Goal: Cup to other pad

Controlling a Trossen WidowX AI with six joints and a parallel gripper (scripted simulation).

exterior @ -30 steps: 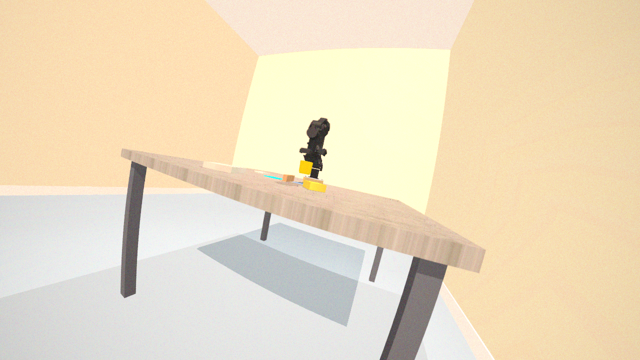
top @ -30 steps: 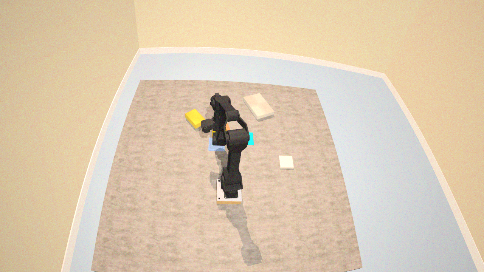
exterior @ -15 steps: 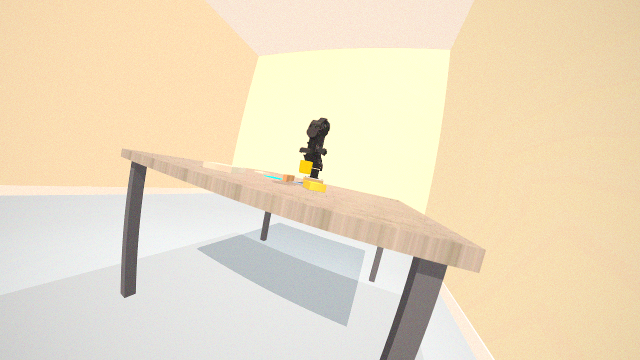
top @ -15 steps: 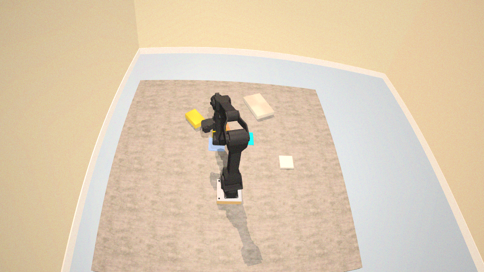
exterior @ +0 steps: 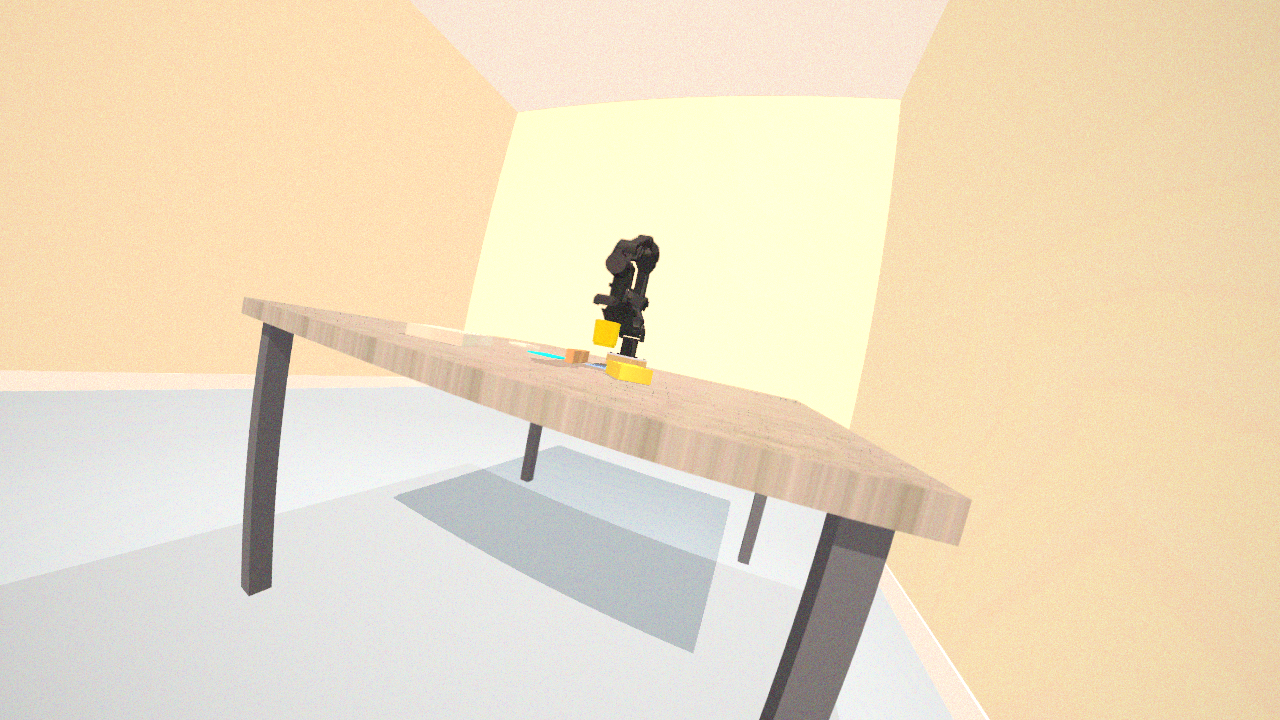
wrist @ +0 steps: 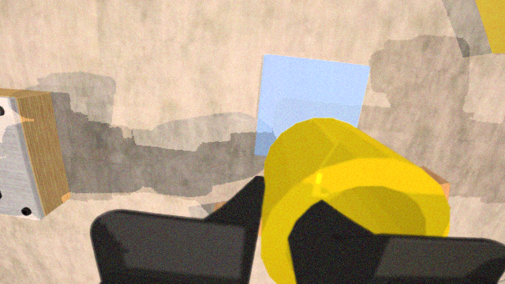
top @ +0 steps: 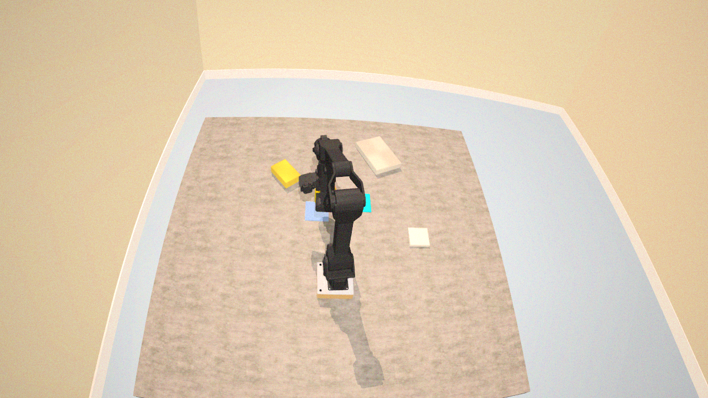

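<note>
Now: gripper tip 7 cm short of the bright cyan pad, 14 cm to the left of it and 10 cm above it. The rest, counted from my gripper tip: yellow cup (2 cm ahead); then pale blue pad (3 cm ahead, 2 cm to the left, 10 cm below); then yellow block (21 cm ahead, 14 cm to the left, 8 cm below).
</note>
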